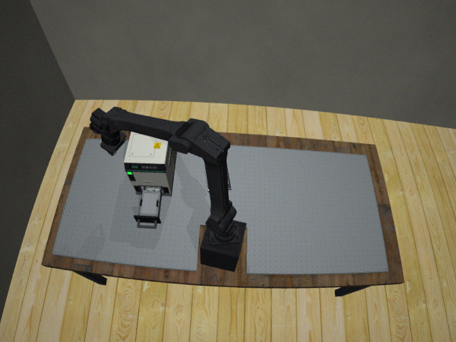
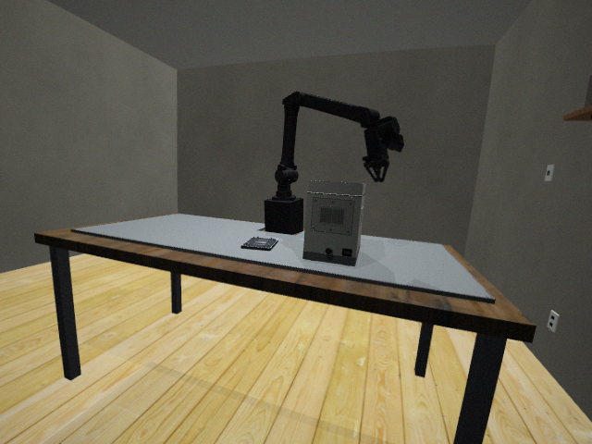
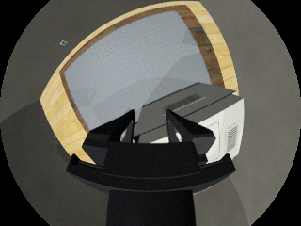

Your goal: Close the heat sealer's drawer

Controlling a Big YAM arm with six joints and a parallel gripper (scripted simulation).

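Right now the sealer drawer is 170 mm behind my hand, 120 mm to the right of it and 240 mm below it.
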